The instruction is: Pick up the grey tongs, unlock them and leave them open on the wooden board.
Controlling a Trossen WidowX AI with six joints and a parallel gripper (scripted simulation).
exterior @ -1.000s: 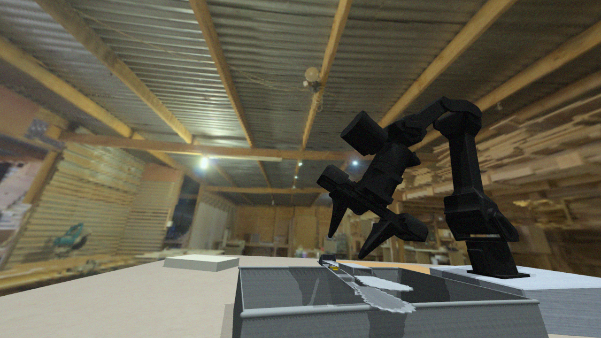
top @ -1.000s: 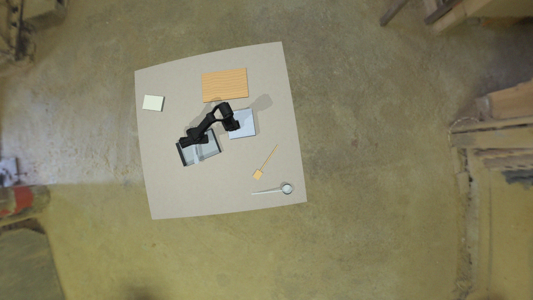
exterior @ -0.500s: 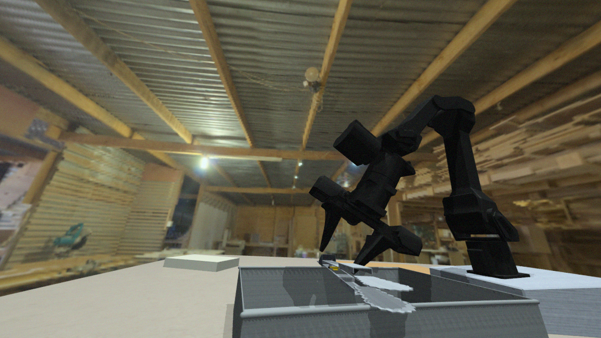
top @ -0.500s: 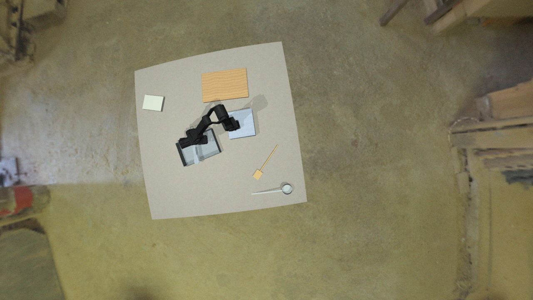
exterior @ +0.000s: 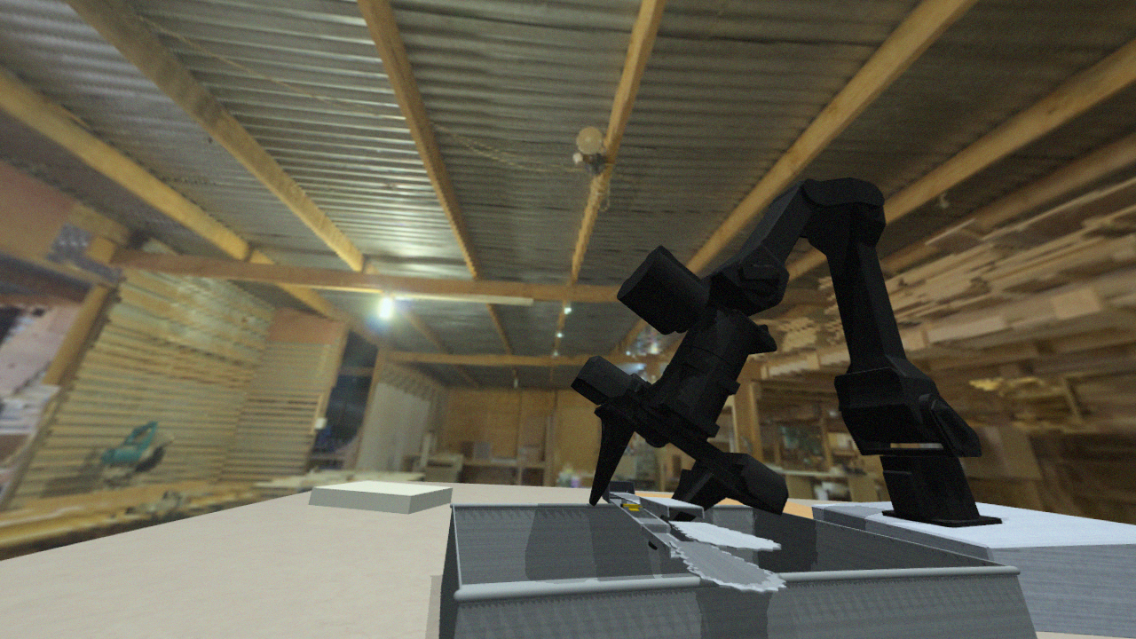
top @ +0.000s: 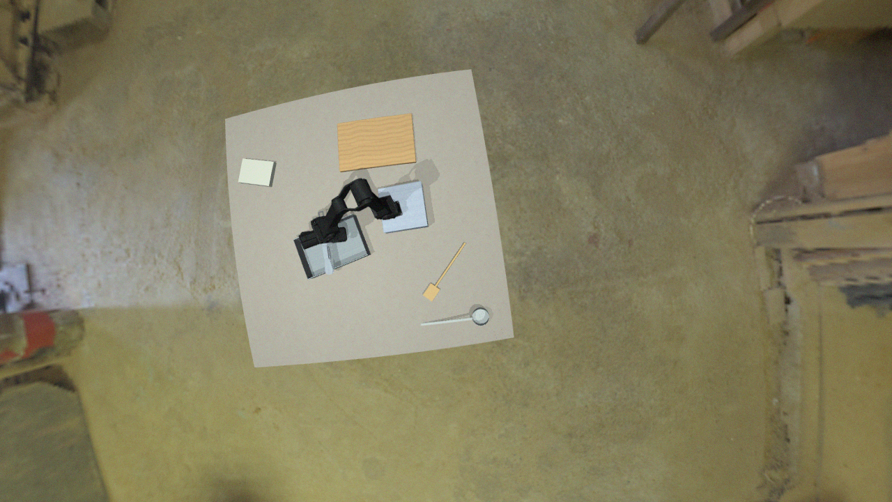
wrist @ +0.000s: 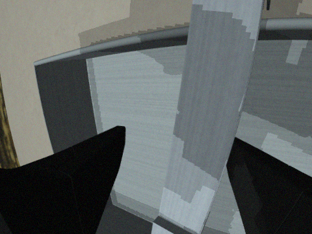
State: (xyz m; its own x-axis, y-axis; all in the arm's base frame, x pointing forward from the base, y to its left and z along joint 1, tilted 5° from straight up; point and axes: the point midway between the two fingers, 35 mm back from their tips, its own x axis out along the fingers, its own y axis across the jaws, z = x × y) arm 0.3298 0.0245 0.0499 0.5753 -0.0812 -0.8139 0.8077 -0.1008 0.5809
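Now: the grey roasting tin 4 cm to the left of my gripper tip, 3 cm behind it and 2 cm below it. Also, from my gripper tip: cream block (43 cm to the right, 26 cm ahead, 4 cm below); wooden board (36 cm to the right, 35 cm behind, 4 cm below).
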